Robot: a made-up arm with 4 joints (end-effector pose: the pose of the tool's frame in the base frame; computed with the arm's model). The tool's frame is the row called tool.
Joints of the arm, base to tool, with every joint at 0 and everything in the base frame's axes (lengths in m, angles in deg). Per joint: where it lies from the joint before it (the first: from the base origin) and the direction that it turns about. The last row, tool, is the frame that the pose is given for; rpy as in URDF.
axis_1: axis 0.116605 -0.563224 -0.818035 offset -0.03 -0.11 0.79
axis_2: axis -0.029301 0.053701 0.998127 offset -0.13 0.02 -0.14
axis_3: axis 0 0 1 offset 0.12 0.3 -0.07
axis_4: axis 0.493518 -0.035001 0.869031 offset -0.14 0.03 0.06
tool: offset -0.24 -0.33 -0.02 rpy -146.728 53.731 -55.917
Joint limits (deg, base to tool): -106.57..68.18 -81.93..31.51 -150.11..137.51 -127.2..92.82
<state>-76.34 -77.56 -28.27 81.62</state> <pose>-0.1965 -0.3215 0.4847 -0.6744 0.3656 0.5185 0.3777</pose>
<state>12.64 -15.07 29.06 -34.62</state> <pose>-0.4059 -0.0062 0.6509 -0.6136 0.6665 0.0459 0.4209</pose>
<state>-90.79 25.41 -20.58 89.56</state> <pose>-0.3895 -0.3512 0.6026 0.1313 0.3076 -0.9377 0.0941</pose>
Working (the frame after each row of the table, in the pose's form):
after axis_1: -0.0300 -0.1100 0.7900 -0.0830 0.4010 0.5824 0.7022
after axis_2: -0.1130 -0.2832 0.7897 -0.0044 0.4139 0.7239 0.5519
after axis_3: -0.4322 -0.2445 0.8665 -0.0782 0.4065 0.6137 0.6723
after axis_4: -0.4201 -0.3078 1.0077 0.4422 0.5332 0.7078 0.1388

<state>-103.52 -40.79 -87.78 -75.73</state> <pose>-0.6027 0.3649 0.5965 0.2182 -0.8138 0.5296 0.0978</pose>
Working (the frame after each row of the table, in the pose's form):
after axis_1: -0.0300 -0.1100 0.7900 -0.0916 0.4424 0.6425 0.6190
after axis_2: -0.0795 -0.2952 0.8027 -0.2214 0.3778 0.3841 0.8129
after axis_3: -0.2978 -0.1037 0.6446 -0.4214 0.1188 -0.2867 0.8521
after axis_4: -0.3725 0.0321 0.6525 -0.6480 -0.0259 -0.6539 0.3896

